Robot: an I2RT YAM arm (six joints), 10 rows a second.
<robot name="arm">
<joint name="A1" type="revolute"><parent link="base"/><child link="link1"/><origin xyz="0.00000 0.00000 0.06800" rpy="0.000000 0.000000 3.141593"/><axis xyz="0 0 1"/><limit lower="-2.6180" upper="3.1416"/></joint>
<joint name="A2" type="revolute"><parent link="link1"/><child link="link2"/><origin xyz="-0.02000 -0.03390 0.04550" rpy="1.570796 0.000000 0.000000"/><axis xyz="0 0 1"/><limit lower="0.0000" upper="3.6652"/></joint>
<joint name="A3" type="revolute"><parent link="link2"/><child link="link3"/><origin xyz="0.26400 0.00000 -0.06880" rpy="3.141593 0.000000 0.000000"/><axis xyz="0 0 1"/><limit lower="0.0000" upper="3.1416"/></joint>
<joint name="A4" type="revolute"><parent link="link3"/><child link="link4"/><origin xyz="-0.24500 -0.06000 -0.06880" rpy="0.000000 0.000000 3.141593"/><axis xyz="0 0 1"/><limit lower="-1.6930" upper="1.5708"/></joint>
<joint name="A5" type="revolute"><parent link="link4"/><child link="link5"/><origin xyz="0.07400 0.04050 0.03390" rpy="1.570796 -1.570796 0.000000"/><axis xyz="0 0 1"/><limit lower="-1.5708" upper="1.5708"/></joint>
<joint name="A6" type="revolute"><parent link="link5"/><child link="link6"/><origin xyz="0.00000 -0.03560 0.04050" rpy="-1.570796 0.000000 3.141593"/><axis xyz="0 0 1"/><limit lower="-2.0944" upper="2.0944"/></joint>
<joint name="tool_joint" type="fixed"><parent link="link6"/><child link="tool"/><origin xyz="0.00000 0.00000 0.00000" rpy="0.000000 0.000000 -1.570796"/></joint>
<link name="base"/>
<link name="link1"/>
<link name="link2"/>
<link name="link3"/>
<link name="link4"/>
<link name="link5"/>
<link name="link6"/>
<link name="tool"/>
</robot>
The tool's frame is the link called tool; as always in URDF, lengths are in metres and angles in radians.
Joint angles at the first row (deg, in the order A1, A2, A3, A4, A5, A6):
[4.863, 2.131, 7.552, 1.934, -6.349, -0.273]
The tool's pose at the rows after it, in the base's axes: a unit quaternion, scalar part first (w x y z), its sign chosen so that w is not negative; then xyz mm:
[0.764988 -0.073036 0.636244 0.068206 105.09 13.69 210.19]
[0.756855 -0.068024 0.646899 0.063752 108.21 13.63 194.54]
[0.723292 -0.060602 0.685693 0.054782 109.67 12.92 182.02]
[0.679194 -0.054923 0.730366 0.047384 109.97 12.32 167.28]
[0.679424 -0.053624 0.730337 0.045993 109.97 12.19 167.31]
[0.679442 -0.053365 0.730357 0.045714 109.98 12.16 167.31]
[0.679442 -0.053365 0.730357 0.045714 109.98 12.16 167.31]
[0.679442 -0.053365 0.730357 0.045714 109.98 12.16 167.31]
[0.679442 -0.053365 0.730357 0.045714 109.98 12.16 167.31]
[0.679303 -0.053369 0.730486 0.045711 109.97 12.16 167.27]
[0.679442 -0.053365 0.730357 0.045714 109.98 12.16 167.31]
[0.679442 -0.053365 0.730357 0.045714 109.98 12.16 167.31]
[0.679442 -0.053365 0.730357 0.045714 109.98 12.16 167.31]
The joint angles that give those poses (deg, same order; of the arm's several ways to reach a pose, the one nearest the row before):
[5.344, 1.429, 3.858, 7.985, -6.196, -0.317]
[5.450, 0.772, 0.907, 8.749, -5.303, -0.360]
[5.456, 0.621, 0.602, 3.024, -3.921, -0.514]
[5.495, 0.708, 0.361, -3.839, -2.788, -0.514]
[5.500, 0.686, 0.360, -3.837, -2.565, -0.513]
[5.497, 0.692, 0.359, -3.832, -2.524, -0.514]
[5.497, 0.692, 0.359, -3.832, -2.524, -0.514]
[5.497, 0.692, 0.359, -3.832, -2.524, -0.514]
[5.497, 0.692, 0.359, -3.832, -2.524, -0.514]
[5.498, 0.686, 0.360, -3.860, -2.523, -0.514]
[5.497, 0.692, 0.359, -3.832, -2.524, -0.514]
[5.497, 0.692, 0.359, -3.832, -2.524, -0.514]
[5.497, 0.692, 0.359, -3.832, -2.524, -0.514]

